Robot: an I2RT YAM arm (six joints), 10 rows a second.
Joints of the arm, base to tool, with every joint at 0 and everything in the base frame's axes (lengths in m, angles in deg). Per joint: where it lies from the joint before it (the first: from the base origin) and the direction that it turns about. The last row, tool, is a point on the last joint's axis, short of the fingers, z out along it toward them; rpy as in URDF.
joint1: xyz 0 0 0.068 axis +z
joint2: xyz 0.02 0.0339 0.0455 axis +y
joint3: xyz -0.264 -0.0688 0 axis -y
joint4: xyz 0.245 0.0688 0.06 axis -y
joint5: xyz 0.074 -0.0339 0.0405 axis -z
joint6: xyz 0.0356 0 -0.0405 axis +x
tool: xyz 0 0 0 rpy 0 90 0
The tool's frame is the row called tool.
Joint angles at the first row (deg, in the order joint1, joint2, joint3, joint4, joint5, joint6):
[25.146 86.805 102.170 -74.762 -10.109 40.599]
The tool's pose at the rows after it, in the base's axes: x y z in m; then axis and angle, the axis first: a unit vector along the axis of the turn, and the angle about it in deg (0 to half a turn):
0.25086 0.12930 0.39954 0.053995 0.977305 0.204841 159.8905
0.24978 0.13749 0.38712 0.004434 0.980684 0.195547 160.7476
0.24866 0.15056 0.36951 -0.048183 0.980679 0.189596 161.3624
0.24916 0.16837 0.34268 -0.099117 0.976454 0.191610 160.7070
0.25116 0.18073 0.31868 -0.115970 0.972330 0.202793 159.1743
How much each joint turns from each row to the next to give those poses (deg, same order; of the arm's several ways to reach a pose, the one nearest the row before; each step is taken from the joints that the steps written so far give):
[0.853 0.022 -1.353 0.174 0.000 -5.617]
[1.551 -0.001 -2.802 1.270 -0.197 -4.350]
[2.384 0.044 -4.086 3.124 -0.043 -3.846]
[2.906 0.044 -6.492 7.214 0.087 -3.016]
[1.726 0.000 -6.008 8.129 0.022 -0.089]

